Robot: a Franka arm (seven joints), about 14 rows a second.
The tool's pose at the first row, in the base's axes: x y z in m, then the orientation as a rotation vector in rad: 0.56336, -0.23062, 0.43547, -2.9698, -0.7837, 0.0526
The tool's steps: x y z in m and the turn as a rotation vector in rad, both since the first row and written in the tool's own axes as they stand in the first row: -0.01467, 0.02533, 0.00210, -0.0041, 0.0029, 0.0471; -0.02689, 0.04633, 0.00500, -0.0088, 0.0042, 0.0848; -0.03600, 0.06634, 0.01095, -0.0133, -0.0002, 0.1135; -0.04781, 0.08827, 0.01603, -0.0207, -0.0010, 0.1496; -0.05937, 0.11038, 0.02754, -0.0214, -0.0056, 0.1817; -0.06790, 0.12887, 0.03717, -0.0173, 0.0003, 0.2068; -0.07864, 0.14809, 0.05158, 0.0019, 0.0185, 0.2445; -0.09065, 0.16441, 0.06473, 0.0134, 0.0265, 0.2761
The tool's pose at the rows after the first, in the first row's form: 0.56295, -0.25972, 0.43167, -2.9915, -0.7144, 0.0493; 0.56250, -0.28380, 0.42737, -3.0092, -0.6589, 0.0475; 0.56411, -0.30531, 0.42006, -3.0241, -0.6172, 0.0539; 0.56436, -0.32987, 0.41351, -3.0426, -0.5641, 0.0542; 0.56459, -0.35409, 0.40053, -3.0535, -0.5159, 0.0625; 0.56578, -0.37378, 0.38965, -3.0550, -0.4764, 0.0565; 0.56515, -0.39491, 0.37399, -3.0417, -0.4144, 0.0386; 0.56206, -0.41423, 0.35982, -3.0357, -0.3641, 0.0327
